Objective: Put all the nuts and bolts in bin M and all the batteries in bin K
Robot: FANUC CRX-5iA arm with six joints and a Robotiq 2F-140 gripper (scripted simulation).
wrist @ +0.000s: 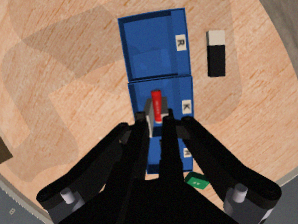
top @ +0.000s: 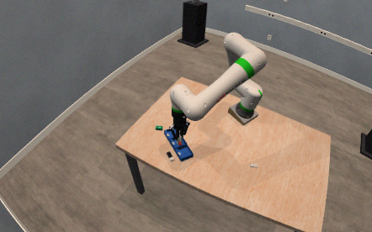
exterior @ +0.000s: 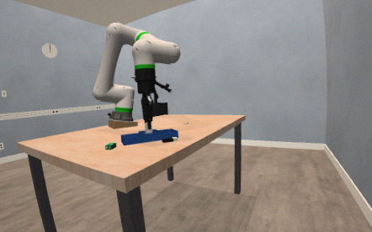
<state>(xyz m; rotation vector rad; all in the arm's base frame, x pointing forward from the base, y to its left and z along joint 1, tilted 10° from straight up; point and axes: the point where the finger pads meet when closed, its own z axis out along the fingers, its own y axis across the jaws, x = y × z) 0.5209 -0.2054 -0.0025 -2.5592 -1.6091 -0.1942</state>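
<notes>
Right now my hand is 1 cm short of the joined blue bins and 3 cm above it. From my hand the other things lie so: red battery (3 cm below); then green battery (1 cm behind, 20 cm to the right, 4 cm below); then small dark bolt (4 cm behind, 8 cm to the right, 4 cm below).
</notes>
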